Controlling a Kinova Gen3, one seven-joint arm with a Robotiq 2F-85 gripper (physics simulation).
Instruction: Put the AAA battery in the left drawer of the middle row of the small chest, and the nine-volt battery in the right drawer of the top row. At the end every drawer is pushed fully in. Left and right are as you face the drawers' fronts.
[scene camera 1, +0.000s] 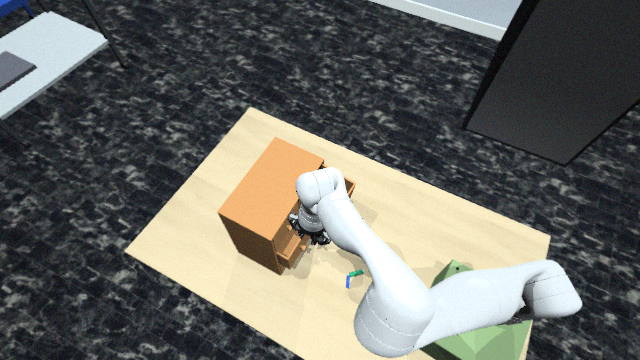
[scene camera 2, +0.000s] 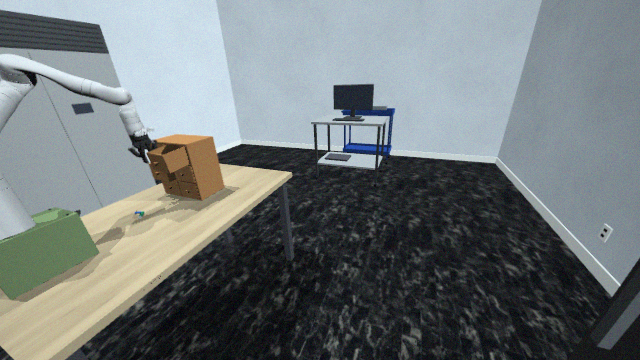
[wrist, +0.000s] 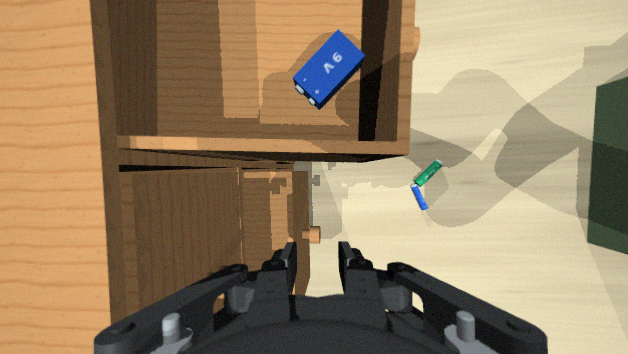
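Pixels of known places: gripper, fingertip midpoint: (scene camera 1: 307, 239) (wrist: 317, 254); arm's base, link origin: (scene camera 2: 16, 231).
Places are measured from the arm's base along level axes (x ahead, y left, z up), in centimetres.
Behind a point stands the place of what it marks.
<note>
The small chest (scene camera 1: 272, 185) @(x 67.7, y -5.3, z 14.1 cm) (scene camera 2: 205, 165) @(x 65.1, y -20.5, z 0.1 cm) (wrist: 45, 150) @(x 61.2, y -5.3, z 14.1 cm) stands upright. Its top-row right drawer (scene camera 1: 353, 187) @(x 46.1, y -14.8, z 11.7 cm) (scene camera 2: 161, 161) @(x 46.7, y -13.3, z 8.5 cm) (wrist: 402, 100) @(x 48.1, y -5.2, z 11.9 cm) is pulled far out, and the nine-volt battery (wrist: 329, 69) @(x 50.6, y -10.1, z 5.0 cm) lies inside it. The middle-row left drawer (scene camera 1: 295, 256) @(x 56.3, y 6.3, z -3.5 cm) (wrist: 301, 200) @(x 55.4, y -0.4, z -1.7 cm) is partly out; part of its inside is hidden. The drawer above it looks shut. A small blue cell (scene camera 1: 348, 281) @(x 38.9, y 3.5, z -16.8 cm) (wrist: 420, 197) @(x 39.1, y 3.4, z -16.7 cm) and a slightly longer green cell (scene camera 1: 356, 273) @(x 37.3, y 0.1, z -16.4 cm) (wrist: 428, 173) @(x 37.4, y -0.2, z -16.4 cm) lie on the table; no AAA label is readable. My gripper (scene camera 1: 311, 235) @(x 53.5, y 2.9, z 5.1 cm) (scene camera 2: 142, 151) (wrist: 317, 254) @(x 53.5, y 2.9, z 5.1 cm) is partly open, empty, above the middle-row left drawer's front edge.
The table (scene camera 1: 425, 195) @(x 22.3, y -39.0, z -17.8 cm) (scene camera 2: 250, 175) @(x 94.8, y -27.6, z -17.7 cm) carries the chest and a green block-like base (scene camera 1: 480, 345) @(x 1.2, y 10.6, z -1.3 cm) (scene camera 2: 50, 255) @(x 1.3, y -7.3, z -9.8 cm) (wrist: 610, 170) @(x 14.4, y 2.9, z -15.3 cm) near the arm's base. The pulled-out top right drawer's side wall stands beside the gripper. A dark cabinet (scene camera 1: 555, 95) stands beyond the table.
</note>
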